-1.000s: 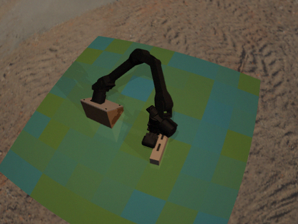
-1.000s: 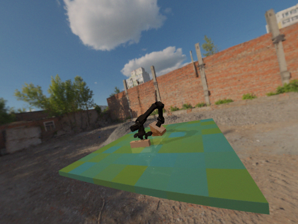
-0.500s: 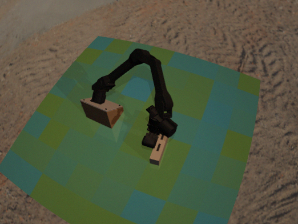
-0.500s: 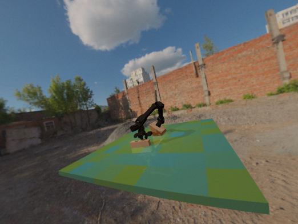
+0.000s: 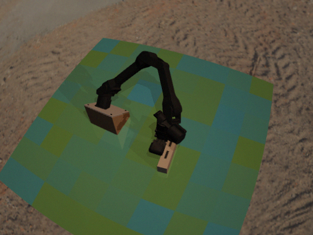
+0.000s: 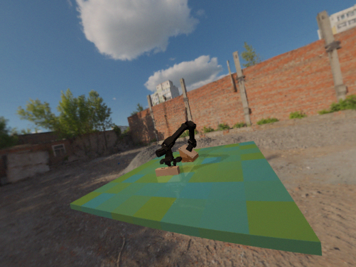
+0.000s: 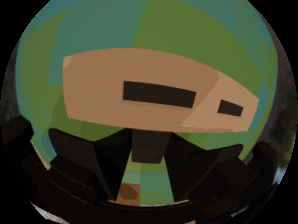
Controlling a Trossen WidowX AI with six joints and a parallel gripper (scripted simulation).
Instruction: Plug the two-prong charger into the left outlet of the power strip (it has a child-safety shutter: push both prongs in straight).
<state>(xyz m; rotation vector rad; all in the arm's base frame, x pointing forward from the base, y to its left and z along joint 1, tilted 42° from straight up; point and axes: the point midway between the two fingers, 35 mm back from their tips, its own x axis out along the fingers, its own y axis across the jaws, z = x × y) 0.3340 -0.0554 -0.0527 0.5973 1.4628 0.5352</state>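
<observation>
Right now the two-prong charger is 2 cm ahead of my gripper tip and 1 cm above it.
</observation>
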